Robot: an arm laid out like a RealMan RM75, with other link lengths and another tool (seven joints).
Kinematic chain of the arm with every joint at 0, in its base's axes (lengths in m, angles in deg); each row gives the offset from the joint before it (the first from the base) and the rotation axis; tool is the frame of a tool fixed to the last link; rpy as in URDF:
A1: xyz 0 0 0.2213 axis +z
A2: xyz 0 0 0 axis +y
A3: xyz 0 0 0.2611 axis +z
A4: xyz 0 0 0 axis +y
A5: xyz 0 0 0.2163 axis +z
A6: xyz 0 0 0 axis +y
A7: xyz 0 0 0.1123 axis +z
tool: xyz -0.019 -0.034 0.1 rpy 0 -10.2 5.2
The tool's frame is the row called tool.
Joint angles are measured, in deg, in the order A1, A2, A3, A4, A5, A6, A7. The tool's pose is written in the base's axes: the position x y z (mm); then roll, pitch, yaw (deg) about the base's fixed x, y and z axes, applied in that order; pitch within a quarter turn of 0, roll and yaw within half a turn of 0. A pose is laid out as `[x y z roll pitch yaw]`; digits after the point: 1 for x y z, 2 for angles.
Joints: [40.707, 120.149, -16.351, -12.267, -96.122, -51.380, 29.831]
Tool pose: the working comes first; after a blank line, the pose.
Where each joint sits with the arm in this pose, in the base's axes (m; each line is computed from the numbers above, not from the rounded line before):
A1: 0.0000 0.0000 0.2213
A2: 0.0000 0.0000 0.2213
A3: 0.1712 0.1473 0.0902
A4: 0.1712 0.1473 0.0902
A5: 0.3181 0.2907 0.0221
A6: 0.3181 0.2907 0.0221
A7: 0.3014 0.3889 -0.0297
the tool: 0.2853 0.4944 -0.0414

[285.3 494.4 -41.4 -116.98 37.56 1.11]
